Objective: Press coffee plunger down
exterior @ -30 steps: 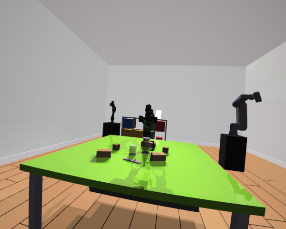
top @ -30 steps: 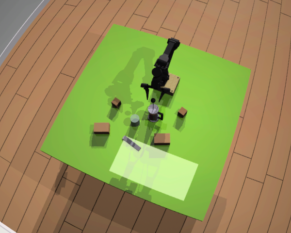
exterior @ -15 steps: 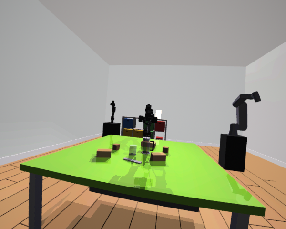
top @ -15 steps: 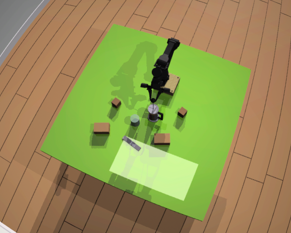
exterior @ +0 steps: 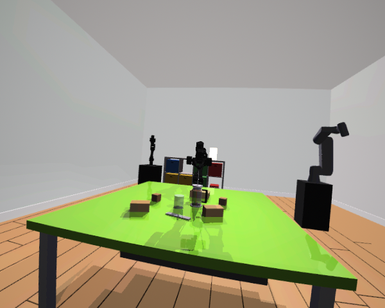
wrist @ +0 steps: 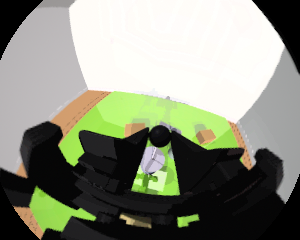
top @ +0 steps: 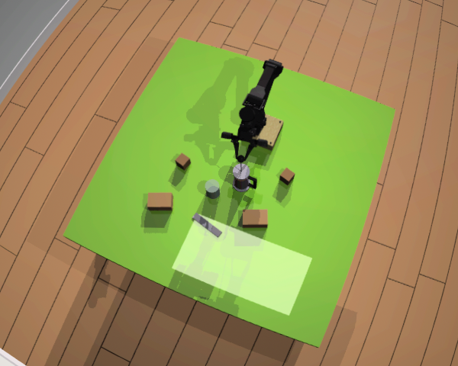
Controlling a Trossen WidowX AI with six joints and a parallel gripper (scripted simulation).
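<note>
Now: the coffee press 140 mm below my gripper tip, 10 mm to the left of it and 10 mm behind it.
</note>
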